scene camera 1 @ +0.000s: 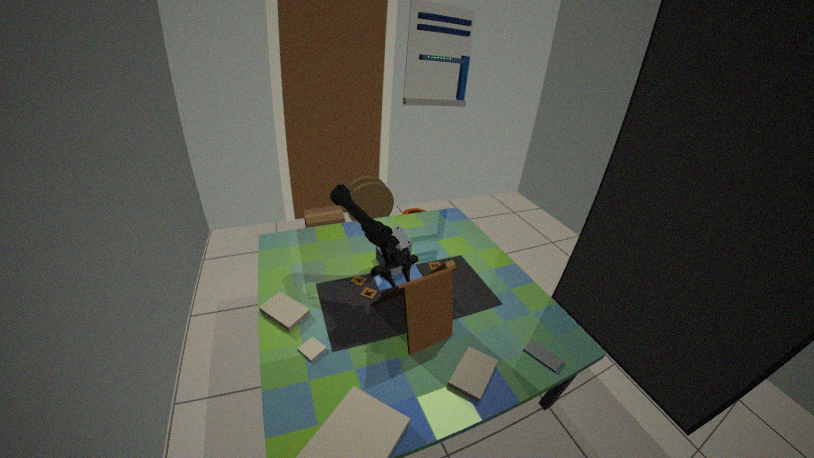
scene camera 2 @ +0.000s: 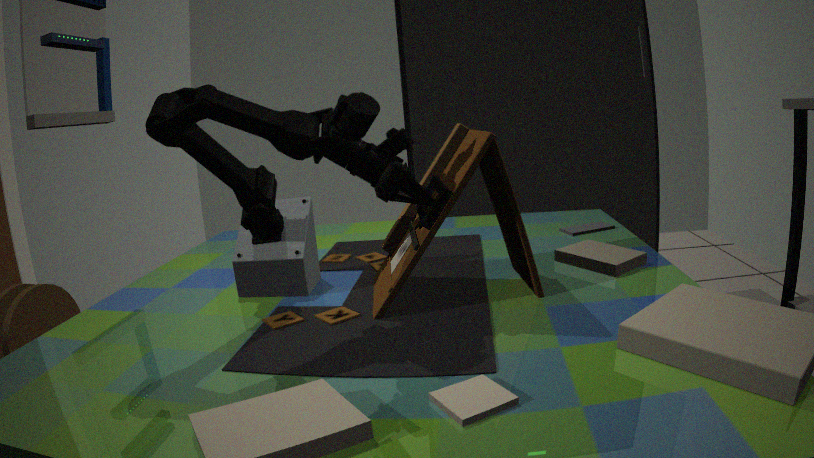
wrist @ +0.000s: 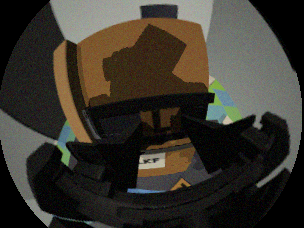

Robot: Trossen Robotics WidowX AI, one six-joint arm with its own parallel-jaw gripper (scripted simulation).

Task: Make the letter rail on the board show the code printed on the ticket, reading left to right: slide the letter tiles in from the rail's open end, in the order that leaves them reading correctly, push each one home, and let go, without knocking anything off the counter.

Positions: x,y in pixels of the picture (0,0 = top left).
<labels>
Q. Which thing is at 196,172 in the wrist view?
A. A dark mat.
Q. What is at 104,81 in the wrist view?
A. A brown a-frame board.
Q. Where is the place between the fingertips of my gripper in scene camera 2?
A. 432,201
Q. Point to a brown a-frame board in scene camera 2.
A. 456,162
</labels>
